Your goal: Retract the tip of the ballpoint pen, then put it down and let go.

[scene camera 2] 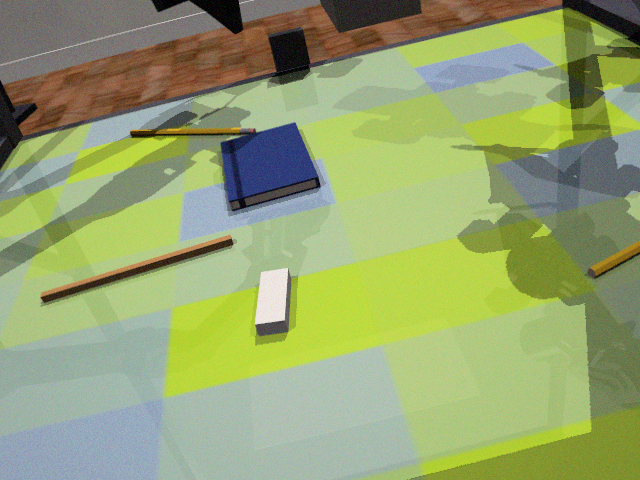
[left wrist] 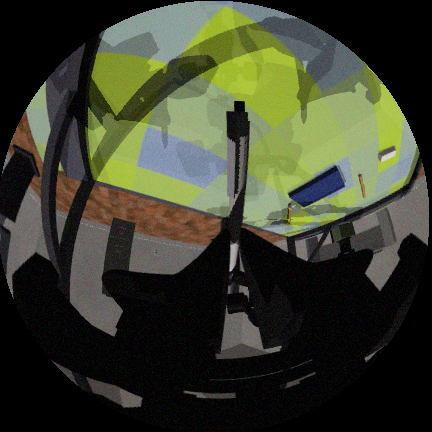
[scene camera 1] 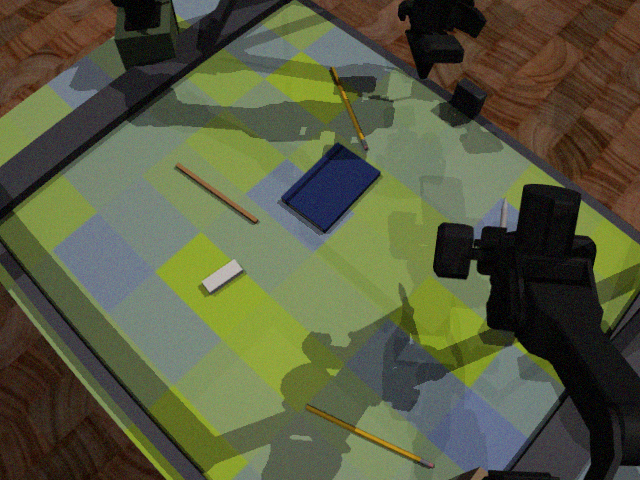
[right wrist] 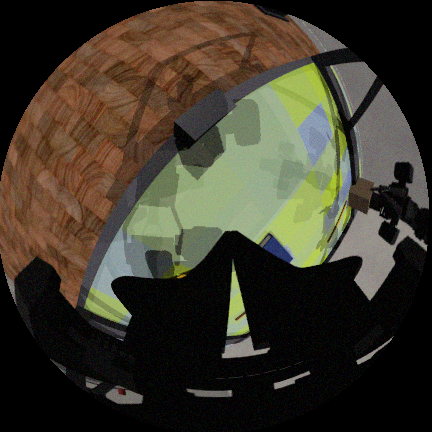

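The ballpoint pen has a long barrel with a black end piece at the top of the left wrist view and a pale pointed end in scene camera 1. My left gripper is shut on the pen and holds it above the mat; in scene camera 1 the gripper body hides most of the pen. Whether the writing point is out is too small to tell. My right gripper is shut and empty, away from the pen, near the far table edge in scene camera 1.
A blue notebook lies mid-mat. A yellow pencil lies above it, another lower down. A brown stick and white eraser lie to its left. A dark block stands at the edge.
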